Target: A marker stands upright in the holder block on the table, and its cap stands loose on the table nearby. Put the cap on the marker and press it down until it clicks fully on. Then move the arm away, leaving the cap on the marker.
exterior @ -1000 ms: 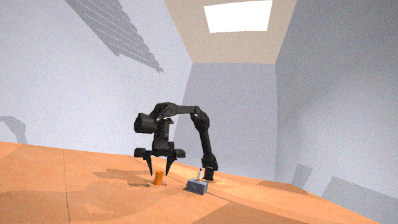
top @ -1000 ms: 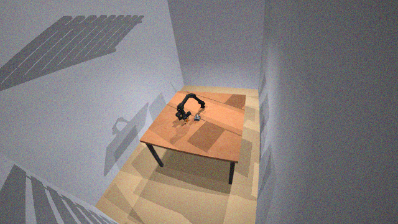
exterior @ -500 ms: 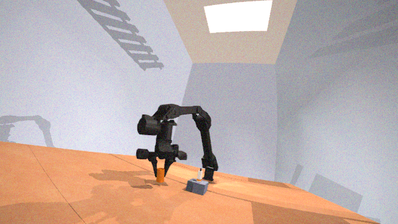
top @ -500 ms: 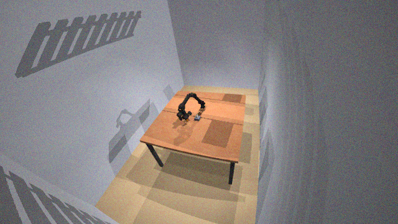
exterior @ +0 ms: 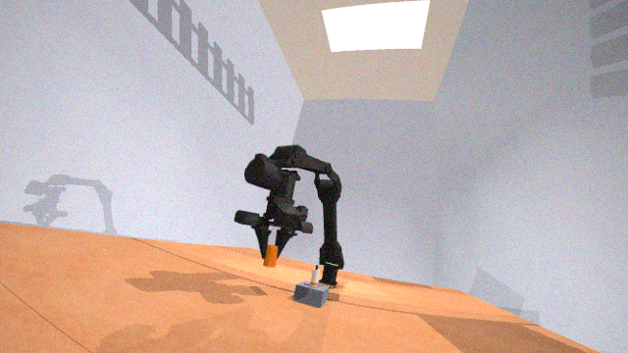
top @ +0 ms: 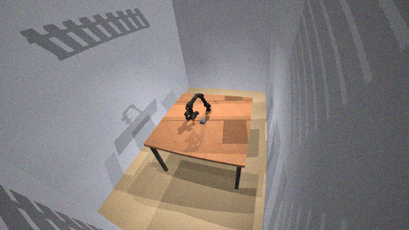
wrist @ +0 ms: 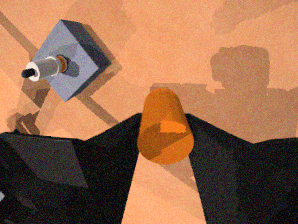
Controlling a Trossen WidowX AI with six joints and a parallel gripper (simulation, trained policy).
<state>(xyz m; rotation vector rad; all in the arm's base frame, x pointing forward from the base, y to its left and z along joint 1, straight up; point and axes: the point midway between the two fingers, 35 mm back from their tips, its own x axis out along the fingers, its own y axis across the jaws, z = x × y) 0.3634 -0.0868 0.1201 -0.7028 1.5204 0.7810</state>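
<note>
Right now the grey holder block is 100 mm to the left of my gripper tip, 70 mm below it and 70 mm behind it. The rest, counted from my gripper tip: orange cap: 10 mm above.
</note>
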